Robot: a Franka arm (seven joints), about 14 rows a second.
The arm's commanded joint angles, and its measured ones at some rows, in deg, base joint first. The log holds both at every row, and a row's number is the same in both.
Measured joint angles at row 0:
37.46 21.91 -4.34 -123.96 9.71 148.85 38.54
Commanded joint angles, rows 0 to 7:
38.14 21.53 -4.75 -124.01 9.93 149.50 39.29
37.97 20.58 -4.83 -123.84 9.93 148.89 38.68
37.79 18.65 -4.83 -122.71 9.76 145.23 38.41
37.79 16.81 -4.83 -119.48 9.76 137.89 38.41
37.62 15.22 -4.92 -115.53 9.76 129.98 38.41
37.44 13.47 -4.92 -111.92 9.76 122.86 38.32
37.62 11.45 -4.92 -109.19 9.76 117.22 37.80
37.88 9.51 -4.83 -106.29 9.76 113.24 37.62
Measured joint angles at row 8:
37.45 13.36 -4.58 -111.07 9.70 121.66 38.34
